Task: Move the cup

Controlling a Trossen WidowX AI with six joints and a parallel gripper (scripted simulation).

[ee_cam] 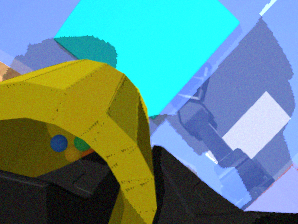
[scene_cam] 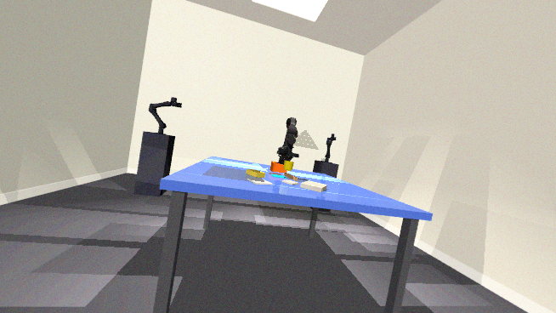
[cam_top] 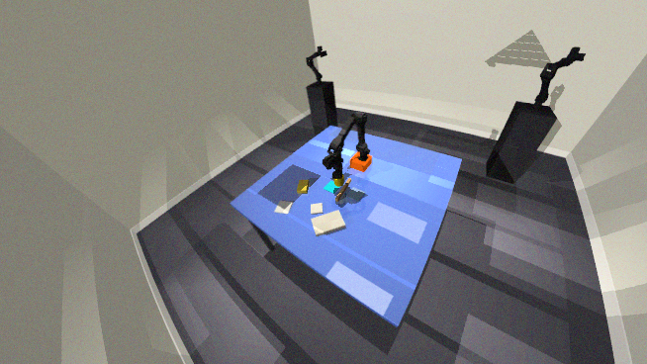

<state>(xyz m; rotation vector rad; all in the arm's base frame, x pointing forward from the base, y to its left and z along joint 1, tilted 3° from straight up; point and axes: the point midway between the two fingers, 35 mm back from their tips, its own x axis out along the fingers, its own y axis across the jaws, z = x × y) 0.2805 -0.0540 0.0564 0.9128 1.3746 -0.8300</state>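
Now: the teal pad 3 cm ahead of my gripper tip, 5 cm to the right of it and 9 cm below it. Round my gripper tip: yellow cup: 2 cm ahead, 1 cm to the left; green marble: 2 cm ahead, 2 cm to the left, 2 cm below; blue marble: 3 cm ahead, 3 cm to the left, 2 cm below.
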